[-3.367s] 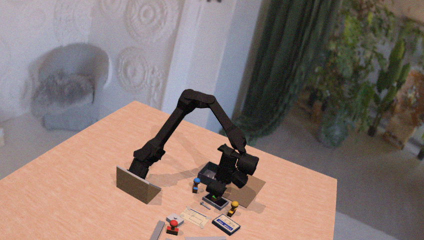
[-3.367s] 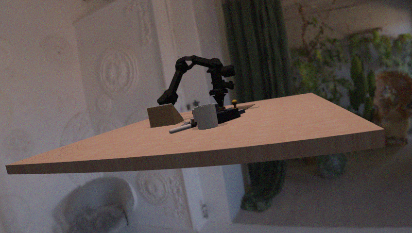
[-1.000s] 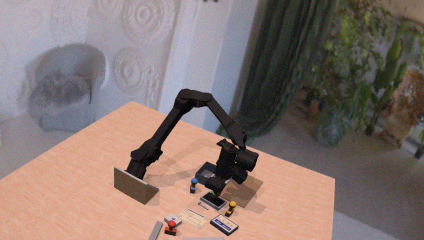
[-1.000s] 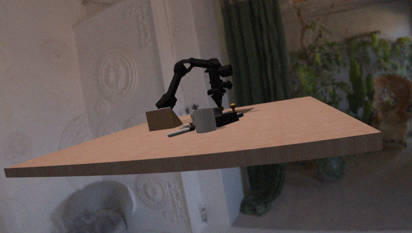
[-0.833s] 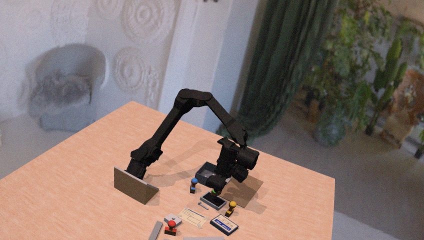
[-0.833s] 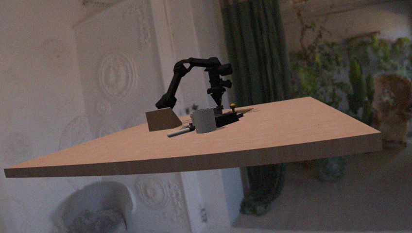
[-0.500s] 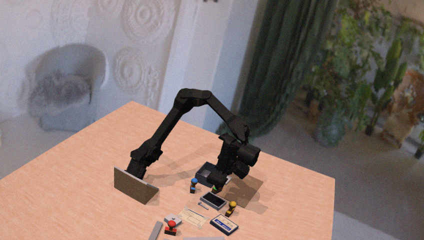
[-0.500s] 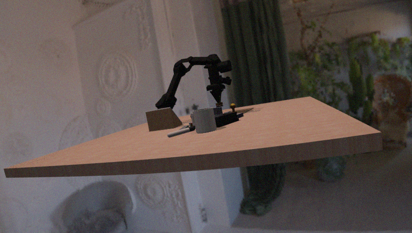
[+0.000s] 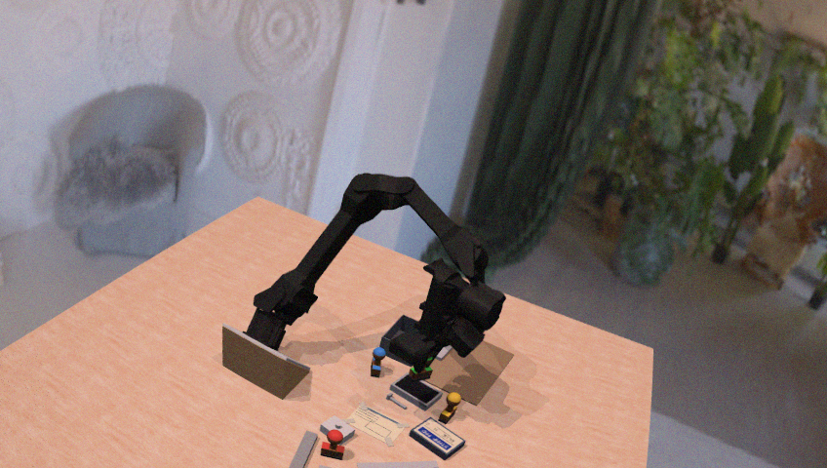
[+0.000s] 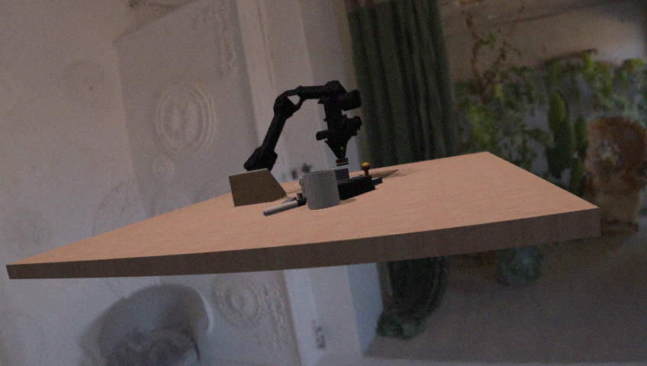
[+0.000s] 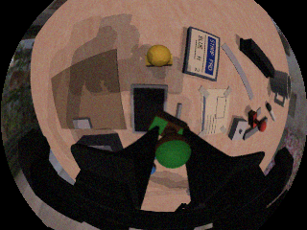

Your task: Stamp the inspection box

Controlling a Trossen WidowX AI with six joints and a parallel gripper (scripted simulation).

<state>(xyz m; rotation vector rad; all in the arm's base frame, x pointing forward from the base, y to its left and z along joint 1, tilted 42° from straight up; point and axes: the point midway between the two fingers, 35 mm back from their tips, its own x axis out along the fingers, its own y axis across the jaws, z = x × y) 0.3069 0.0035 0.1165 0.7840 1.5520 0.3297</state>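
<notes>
The white card is 10 cm to the right of my gripper tip, 10 cm below it and 4 cm behind it. From my gripper tip the other things lie so: green-knobbed stamp right at my gripper tip; dark flat pad 9 cm below, 3 cm to the left; yellow-knobbed stamp 8 cm ahead, 7 cm below.
</notes>
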